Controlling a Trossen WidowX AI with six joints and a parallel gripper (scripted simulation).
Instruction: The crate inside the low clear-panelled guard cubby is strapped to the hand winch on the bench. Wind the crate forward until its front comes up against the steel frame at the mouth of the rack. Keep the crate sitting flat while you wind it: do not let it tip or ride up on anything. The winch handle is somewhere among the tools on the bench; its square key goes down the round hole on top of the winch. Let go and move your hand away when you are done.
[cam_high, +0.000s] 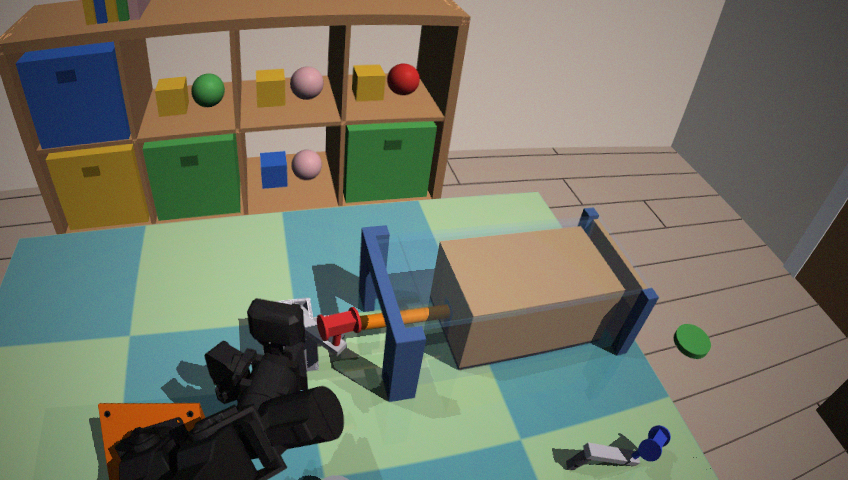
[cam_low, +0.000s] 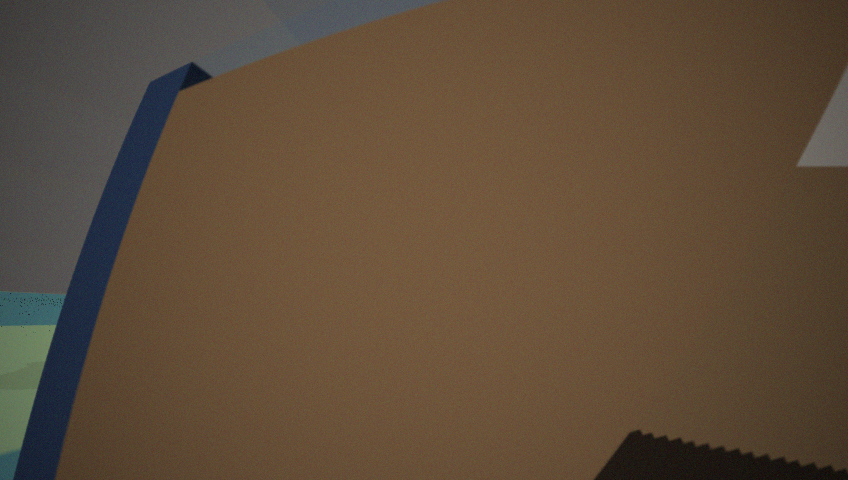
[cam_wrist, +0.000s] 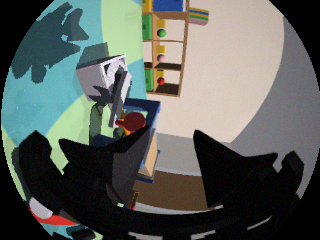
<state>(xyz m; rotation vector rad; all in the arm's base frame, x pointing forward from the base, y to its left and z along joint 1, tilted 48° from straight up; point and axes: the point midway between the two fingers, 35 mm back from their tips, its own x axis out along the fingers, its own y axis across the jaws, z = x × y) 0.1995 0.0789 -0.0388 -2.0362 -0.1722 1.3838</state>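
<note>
My gripper tip is 110 mm above the crank handle, 70 mm to the right of it and 40 mm short of it. The rest, counted from my gripper tip: blue frame 160 mm ahead, 120 mm below, 100 mm to the left; then red knob 80 mm below, 70 mm ahead, 40 mm to the left; then grey winch 190 mm below, 110 mm to the left, 20 mm behind.
</note>
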